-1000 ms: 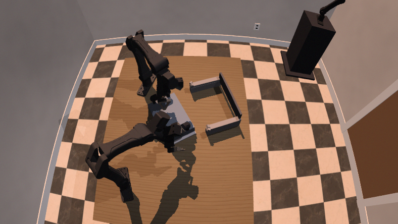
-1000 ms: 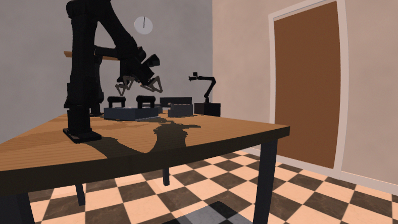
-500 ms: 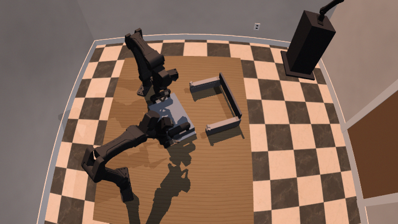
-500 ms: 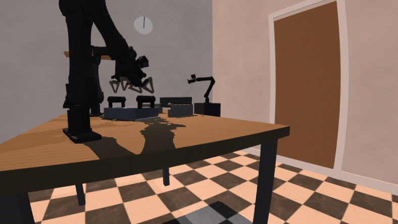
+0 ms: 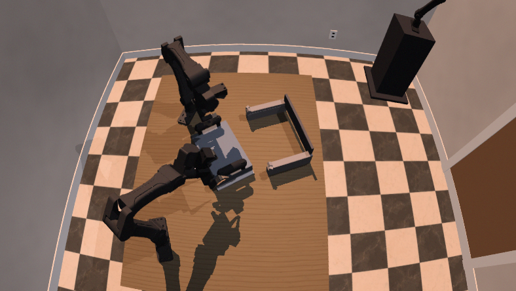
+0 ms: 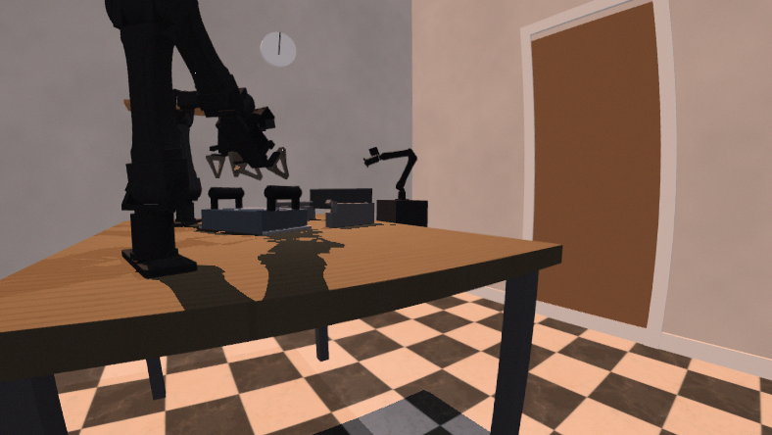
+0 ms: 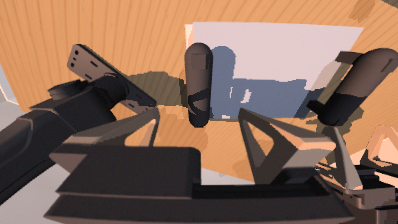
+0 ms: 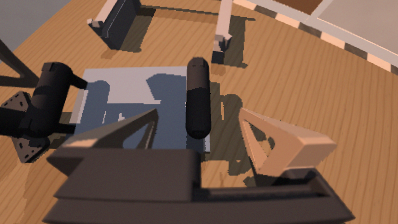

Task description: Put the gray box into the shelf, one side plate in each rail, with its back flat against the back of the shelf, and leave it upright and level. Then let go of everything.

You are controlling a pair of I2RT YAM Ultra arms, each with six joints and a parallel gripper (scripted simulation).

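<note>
My right hand is 13 cm to the right of the gray box, 9 cm above it and 3 cm past it. From my right hand the other things lie so: shelf back wall 30 cm ahead, 28 cm to the left, 7 cm below.
Right now the gray box is 7 cm ahead of my left hand, 10 cm to the right of it and 11 cm below it. The rest, counted from my left hand: shelf back wall (41 cm ahead, 5 cm to the left, 8 cm below).
</note>
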